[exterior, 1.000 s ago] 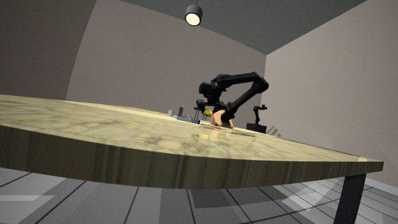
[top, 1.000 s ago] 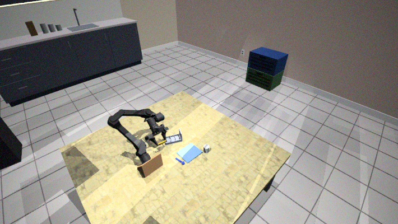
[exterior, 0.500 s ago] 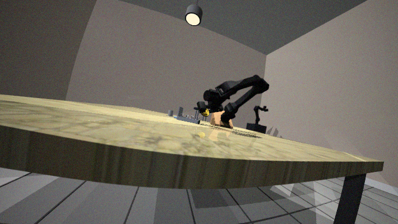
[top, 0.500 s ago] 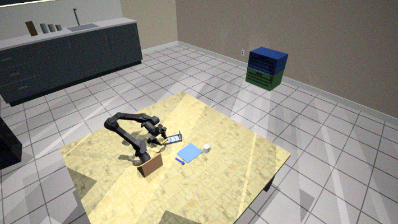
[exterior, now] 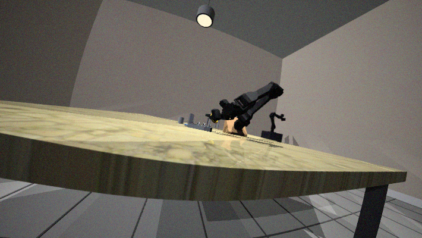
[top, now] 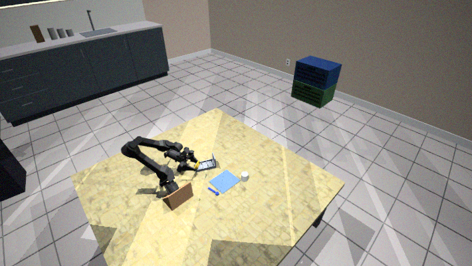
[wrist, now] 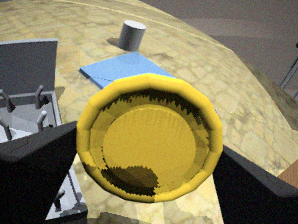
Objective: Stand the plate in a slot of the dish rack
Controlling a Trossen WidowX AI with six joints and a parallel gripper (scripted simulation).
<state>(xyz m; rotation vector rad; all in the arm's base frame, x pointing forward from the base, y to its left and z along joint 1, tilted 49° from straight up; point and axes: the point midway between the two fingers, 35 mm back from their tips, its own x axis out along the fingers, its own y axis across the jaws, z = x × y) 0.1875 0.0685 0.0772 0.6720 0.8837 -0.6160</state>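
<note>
Right now the grey dish rack is 80 mm ahead of my gripper tip, 60 mm below it and 50 mm to the left of it. The rest, counted from my gripper tip: light blue mat (140 mm to the right, 110 mm ahead, 80 mm below); then yellow plate (10 mm to the left); then blue spoon (170 mm to the right, 80 mm below, 10 mm ahead).
</note>
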